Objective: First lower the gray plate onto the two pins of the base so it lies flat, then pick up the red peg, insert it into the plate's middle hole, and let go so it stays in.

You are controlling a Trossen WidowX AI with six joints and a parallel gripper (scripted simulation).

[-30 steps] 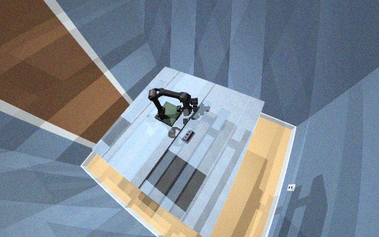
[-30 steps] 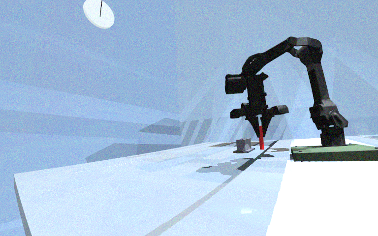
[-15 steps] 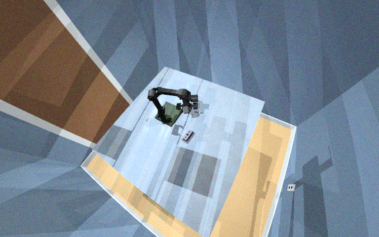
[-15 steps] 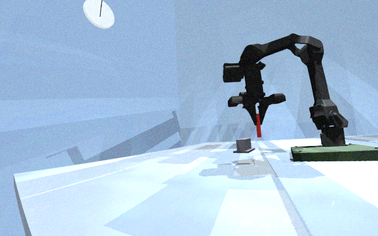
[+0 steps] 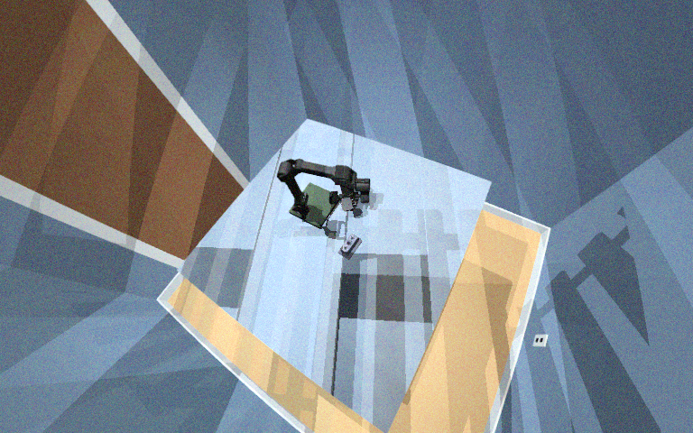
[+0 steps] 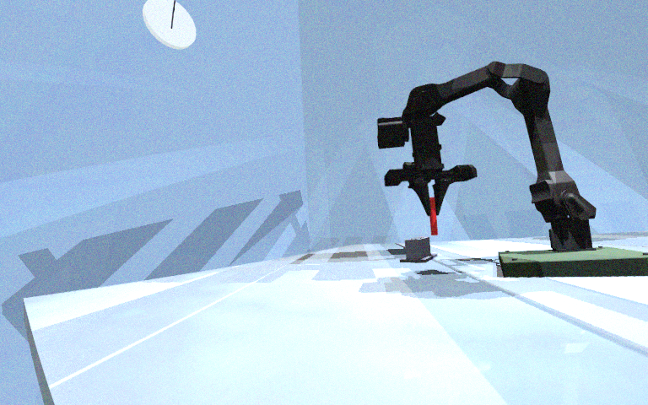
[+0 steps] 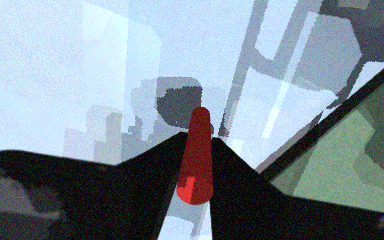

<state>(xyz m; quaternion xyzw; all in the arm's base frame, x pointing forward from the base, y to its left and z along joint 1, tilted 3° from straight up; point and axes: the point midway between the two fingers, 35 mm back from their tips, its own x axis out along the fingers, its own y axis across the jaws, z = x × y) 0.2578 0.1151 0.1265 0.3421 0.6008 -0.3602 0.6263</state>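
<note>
My gripper tip is now 80 mm short of the gray plate, 160 mm to the left of it and 70 mm above it. The rest, counted from my gripper tip: red peg (right at my gripper tip); then base (80 mm ahead, 160 mm to the right, 100 mm below).
</note>
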